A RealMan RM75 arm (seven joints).
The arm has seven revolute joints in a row. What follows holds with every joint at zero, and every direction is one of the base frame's.
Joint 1 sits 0.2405 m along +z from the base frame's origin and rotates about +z.
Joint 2 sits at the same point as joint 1 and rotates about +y.
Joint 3 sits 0.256 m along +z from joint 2 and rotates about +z.
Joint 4 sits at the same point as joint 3 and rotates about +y.
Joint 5 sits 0.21 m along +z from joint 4 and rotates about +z.
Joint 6 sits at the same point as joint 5 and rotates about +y.
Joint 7 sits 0.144 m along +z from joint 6 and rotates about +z.
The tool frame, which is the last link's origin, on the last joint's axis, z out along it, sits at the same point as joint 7; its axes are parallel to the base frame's.
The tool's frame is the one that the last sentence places.
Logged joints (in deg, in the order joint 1, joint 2, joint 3, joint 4, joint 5, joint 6, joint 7), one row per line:
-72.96 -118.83 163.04 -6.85 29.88 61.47 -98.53
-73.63 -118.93 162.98 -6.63 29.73 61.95 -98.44
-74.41 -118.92 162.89 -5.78 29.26 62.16 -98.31
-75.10 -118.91 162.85 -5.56 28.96 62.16 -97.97
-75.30 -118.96 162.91 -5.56 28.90 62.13 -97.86
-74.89 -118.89 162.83 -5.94 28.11 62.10 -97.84
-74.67 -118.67 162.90 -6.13 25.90 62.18 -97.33
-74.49 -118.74 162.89 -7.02 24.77 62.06 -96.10
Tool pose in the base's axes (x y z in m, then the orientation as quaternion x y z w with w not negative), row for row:
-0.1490 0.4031 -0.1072 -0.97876 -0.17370 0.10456 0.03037
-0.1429 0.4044 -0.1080 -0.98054 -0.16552 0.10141 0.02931
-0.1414 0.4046 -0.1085 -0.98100 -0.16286 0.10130 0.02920
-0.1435 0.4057 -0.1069 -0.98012 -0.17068 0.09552 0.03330
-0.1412 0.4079 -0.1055 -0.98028 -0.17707 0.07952 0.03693
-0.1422 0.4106 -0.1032 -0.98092 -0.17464 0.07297 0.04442
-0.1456 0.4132 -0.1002 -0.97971 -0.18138 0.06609 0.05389
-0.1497 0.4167 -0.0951 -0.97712 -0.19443 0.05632 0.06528
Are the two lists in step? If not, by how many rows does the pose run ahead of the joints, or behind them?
The pose runs 2 rows ahead of the joints: the pose in row i belongs to the joints in row i + 2.
